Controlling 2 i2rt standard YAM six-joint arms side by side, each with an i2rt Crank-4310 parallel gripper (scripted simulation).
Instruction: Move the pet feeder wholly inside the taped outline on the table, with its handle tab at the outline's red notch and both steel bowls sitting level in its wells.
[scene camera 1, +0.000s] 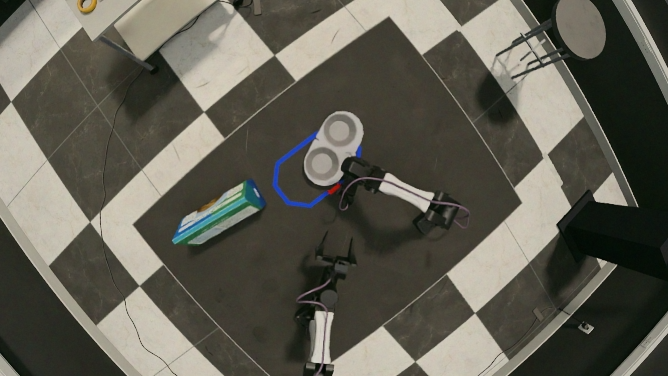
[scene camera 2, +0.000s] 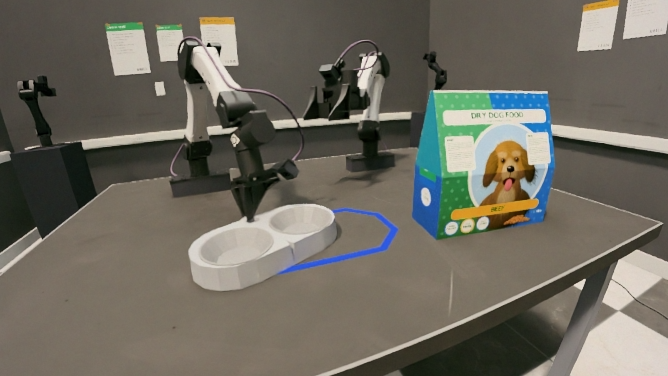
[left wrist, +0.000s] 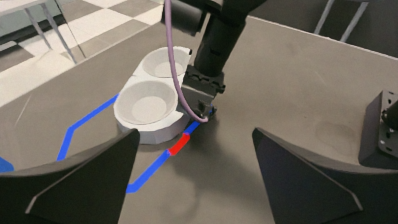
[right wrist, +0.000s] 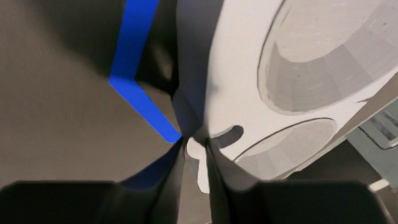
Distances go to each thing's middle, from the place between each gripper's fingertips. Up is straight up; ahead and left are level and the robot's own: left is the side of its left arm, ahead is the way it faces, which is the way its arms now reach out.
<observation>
The white pet feeder (scene camera 2: 288, 249) is 8 cm ahead of my right hand (scene camera 2: 248, 220), 3 cm to the left of it and 3 cm below it. From my right hand the other things lie so: dog food box (scene camera 2: 485, 162) (16 cm ahead, 53 cm to the left, 10 cm above); blue taped outline (left wrist: 141, 180) (6 cm ahead, 13 cm to the left, 4 cm below).
My left hand (scene camera 2: 315, 118) is 23 cm short of the blue taped outline, 9 cm to the left of it and 24 cm above it. Also, from my left hand: dog food box (33 cm ahead, 31 cm to the left, 10 cm below); then white pet feeder (24 cm ahead, 19 cm to the right, 23 cm below).
</observation>
